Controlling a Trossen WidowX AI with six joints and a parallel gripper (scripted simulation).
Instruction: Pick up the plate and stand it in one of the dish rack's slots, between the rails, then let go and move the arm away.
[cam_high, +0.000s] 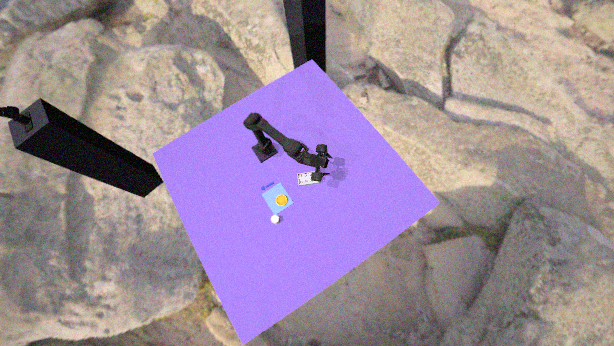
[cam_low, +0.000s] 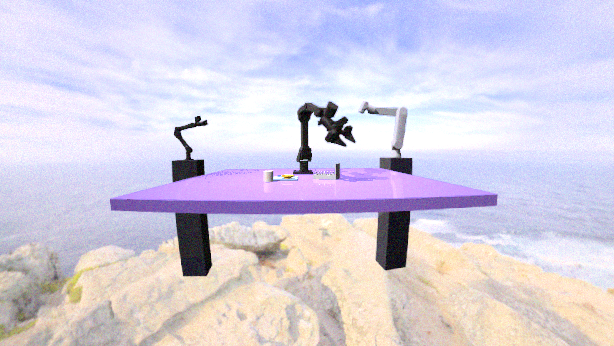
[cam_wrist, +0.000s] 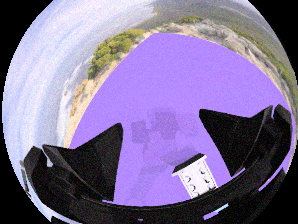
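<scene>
The yellow plate is 8 cm behind my gripper tip, 31 cm to the right of it and 16 cm below it. From my gripper tip the other things lie so: white cup (1 cm behind, 40 cm to the right, 15 cm below); light blue mat (11 cm behind, 32 cm to the right, 17 cm below); grey dish rack (8 cm behind, 11 cm to the right, 15 cm below).
</scene>
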